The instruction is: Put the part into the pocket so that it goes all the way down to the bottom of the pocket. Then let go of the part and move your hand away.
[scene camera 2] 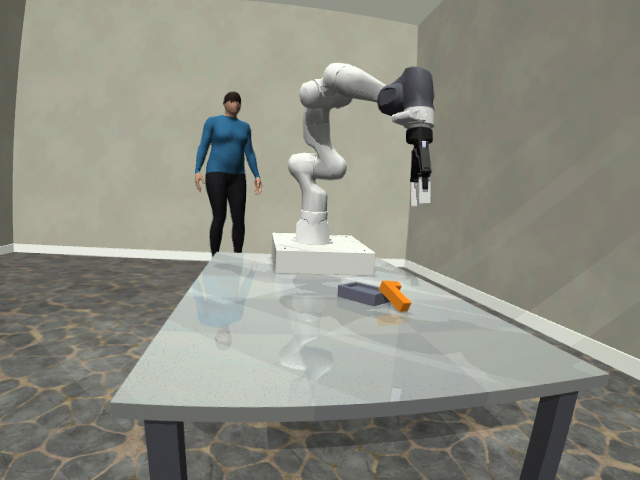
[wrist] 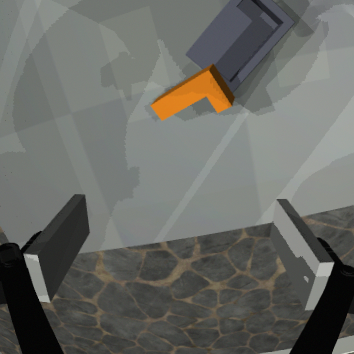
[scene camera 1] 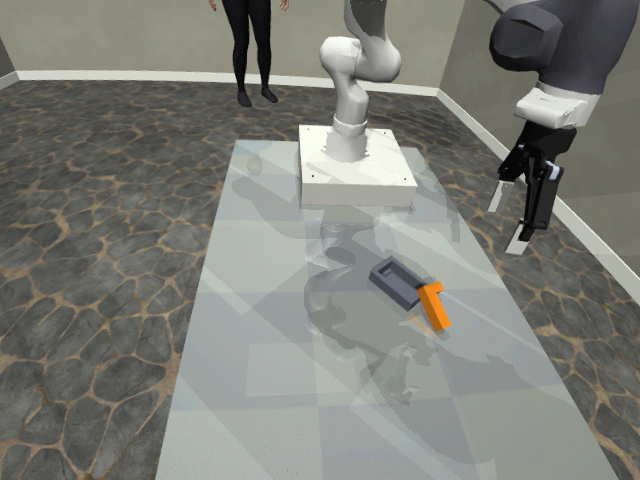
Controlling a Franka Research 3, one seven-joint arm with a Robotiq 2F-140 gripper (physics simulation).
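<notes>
The orange L-shaped part (scene camera 1: 435, 310) (scene camera 2: 395, 297) (wrist: 187, 94) is outside the pocket. Its corner end overlaps the near right end of the dark grey pocket block (scene camera 1: 388, 291) (scene camera 2: 356, 296) (wrist: 214, 42), and its long arm points away from the block. It looks tilted; whether it rests on the block's rim or leans against it I cannot tell. Part of the recess shows, with a step inside. My gripper (scene camera 1: 504, 231) (scene camera 2: 419, 203) (wrist: 179, 216) is open and empty, fingers pointing down, high up and to the right of the part and the block.
The glossy table (scene camera 1: 268, 434) (scene camera 2: 310, 410) carries the block and the white robot base (scene camera 1: 356, 195) (scene camera 2: 324, 261). In the wrist view, the table's edge runs below the part, with stone floor (wrist: 175, 295) between the fingers. A wall (scene camera 2: 516, 170) stands to the right; a person (scene camera 2: 225, 144) stands behind the table.
</notes>
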